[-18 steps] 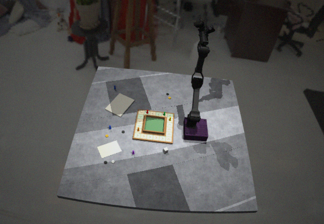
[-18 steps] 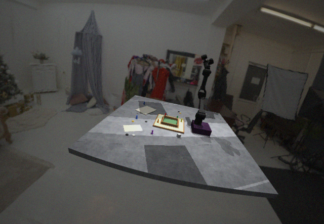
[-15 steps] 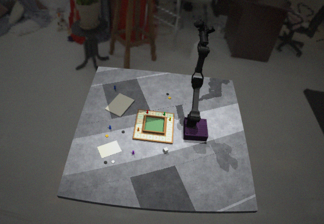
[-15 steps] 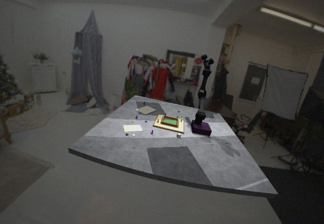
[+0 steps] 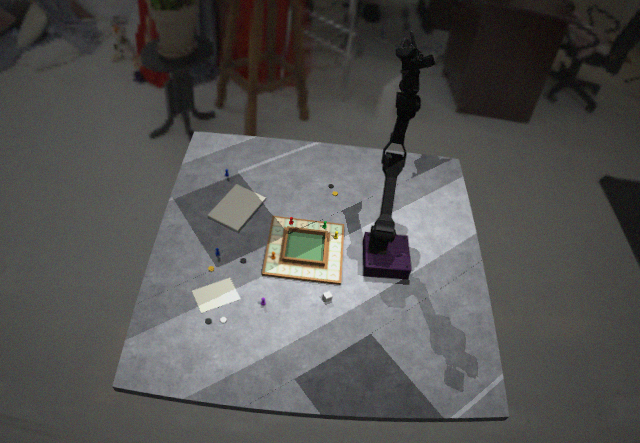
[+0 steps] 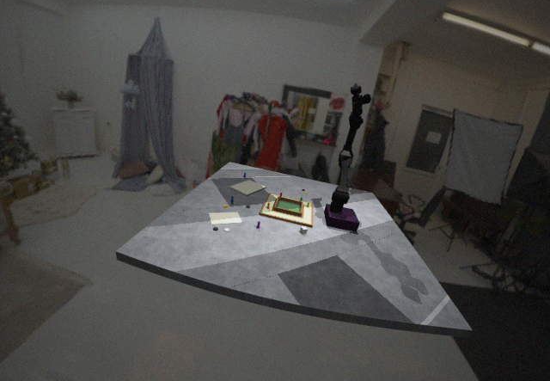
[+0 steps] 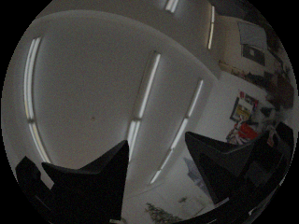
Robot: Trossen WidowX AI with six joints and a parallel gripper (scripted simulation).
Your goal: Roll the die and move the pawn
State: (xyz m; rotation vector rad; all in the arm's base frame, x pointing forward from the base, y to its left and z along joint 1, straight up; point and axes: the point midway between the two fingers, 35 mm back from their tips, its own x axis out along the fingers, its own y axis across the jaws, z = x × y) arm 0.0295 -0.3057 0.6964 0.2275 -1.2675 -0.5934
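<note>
Right now my gripper tip is 770 mm above the white die, 560 mm to the right of it and 120 mm short of it. Also, from my gripper tip: yellow pawn: 750 mm below, 280 mm to the left, 120 mm ahead; green pawn: 750 mm below, 240 mm to the left, 170 mm ahead; red pawn: 750 mm below, 310 mm ahead, 250 mm to the left.
</note>
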